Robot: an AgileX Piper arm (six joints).
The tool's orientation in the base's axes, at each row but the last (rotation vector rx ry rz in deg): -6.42, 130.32, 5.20; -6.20, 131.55, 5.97; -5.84, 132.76, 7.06; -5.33, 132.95, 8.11
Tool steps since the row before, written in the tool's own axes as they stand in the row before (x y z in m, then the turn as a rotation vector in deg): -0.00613, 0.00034, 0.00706, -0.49, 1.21, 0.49; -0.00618, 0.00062, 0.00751, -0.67, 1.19, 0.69; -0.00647, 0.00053, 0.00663, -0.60, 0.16, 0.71; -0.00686, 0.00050, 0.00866, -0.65, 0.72, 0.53
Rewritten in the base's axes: 0.00925, 0.00138, 0.00010, 0.55, 1.28, 0.09; 0.00959, 0.00172, -0.00034, 0.82, 1.29, 0.09; 0.00914, 0.00155, 0.00027, 0.90, 0.27, -0.03; 0.01088, 0.00179, -0.00084, 0.75, 0.80, 0.17
